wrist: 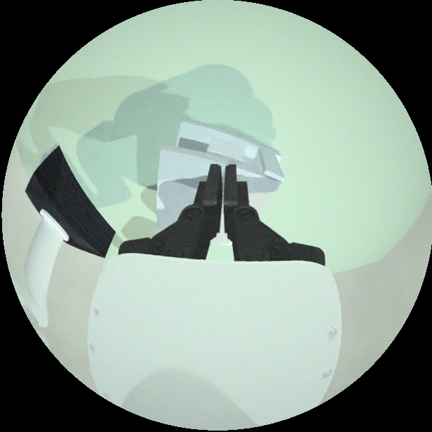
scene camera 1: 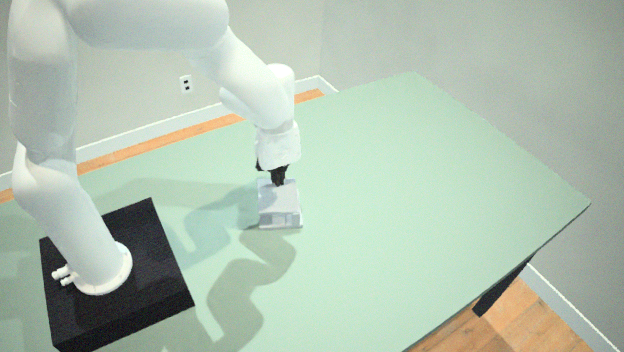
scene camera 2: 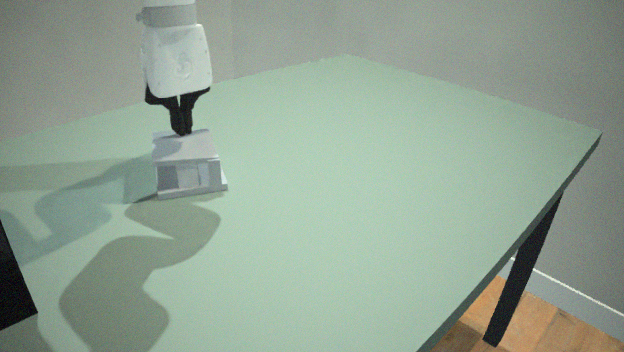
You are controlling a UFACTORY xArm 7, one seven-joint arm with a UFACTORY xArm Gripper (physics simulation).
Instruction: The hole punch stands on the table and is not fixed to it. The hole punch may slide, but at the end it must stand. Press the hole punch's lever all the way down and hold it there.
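Where they show: gripper, fingertip midpoint: (scene camera 1: 277,182) (scene camera 2: 182,132); arm's base, link origin: (scene camera 1: 102,268).
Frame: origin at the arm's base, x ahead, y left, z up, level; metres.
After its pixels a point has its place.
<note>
The light grey hole punch (scene camera 1: 294,220) {z -0.047, x 0.425, y -0.075 m} (scene camera 2: 215,173) {z -0.046, x 0.429, y -0.077 m} (wrist: 225,146) stands upright on its base on the green table (scene camera 1: 400,175) {z -0.078, x 0.780, y -0.085 m} (scene camera 2: 350,175) {z -0.078, x 0.613, y -0.191 m} (wrist: 340,110). Its broad flat lever (scene camera 1: 282,201) {z -0.020, x 0.421, y -0.029 m} (scene camera 2: 190,148) {z -0.020, x 0.423, y -0.026 m} (wrist: 175,167) sits low over the body and looks about level with the base. Whether it is at the very bottom of its travel cannot be told for certain. My gripper (scene camera 1: 279,184) {z -0.019, x 0.445, y 0.029 m} (scene camera 2: 185,133) {z -0.019, x 0.445, y 0.029 m} (wrist: 224,180) is shut and empty, pointing down. Its fingertips appear to touch the lever's top near the far edge in both scene views.
The arm's black mounting block (scene camera 1: 145,250) {z 0.000, x 0.094, y -0.005 m} (scene camera 2: 12,290) {z -0.036, x 0.124, y -0.132 m} (wrist: 67,200) is on the table to the left of the hole punch. Shadows of the arm fall on the table beside the punch. A grey wall stands behind the table.
</note>
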